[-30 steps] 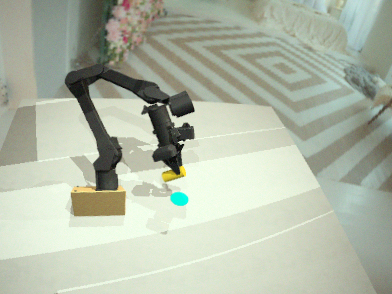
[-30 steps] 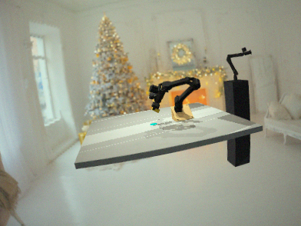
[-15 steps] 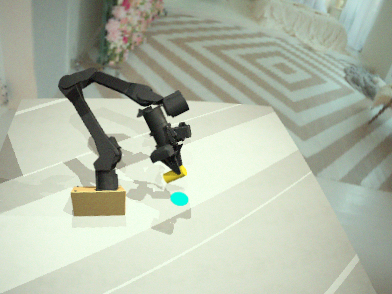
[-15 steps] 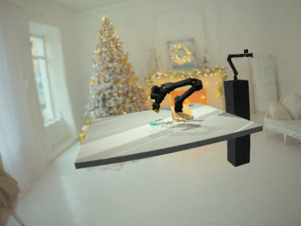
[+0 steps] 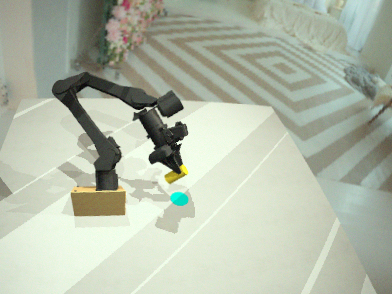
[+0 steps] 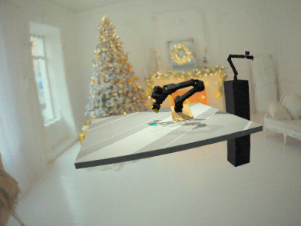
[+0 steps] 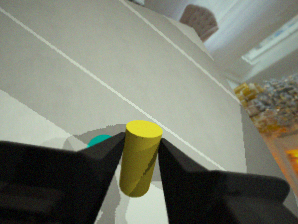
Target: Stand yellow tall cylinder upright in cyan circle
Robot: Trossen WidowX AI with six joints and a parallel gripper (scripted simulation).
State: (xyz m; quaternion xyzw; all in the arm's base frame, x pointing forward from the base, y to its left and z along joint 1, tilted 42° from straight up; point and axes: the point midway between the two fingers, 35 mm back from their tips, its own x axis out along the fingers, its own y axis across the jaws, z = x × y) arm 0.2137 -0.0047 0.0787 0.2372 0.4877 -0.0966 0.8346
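My gripper tip is now 2 cm short of the cyan circle, 1 cm to the right of it and 14 cm above it. Also, from my gripper tip: yellow tall cylinder (1 cm behind, 1 cm below).
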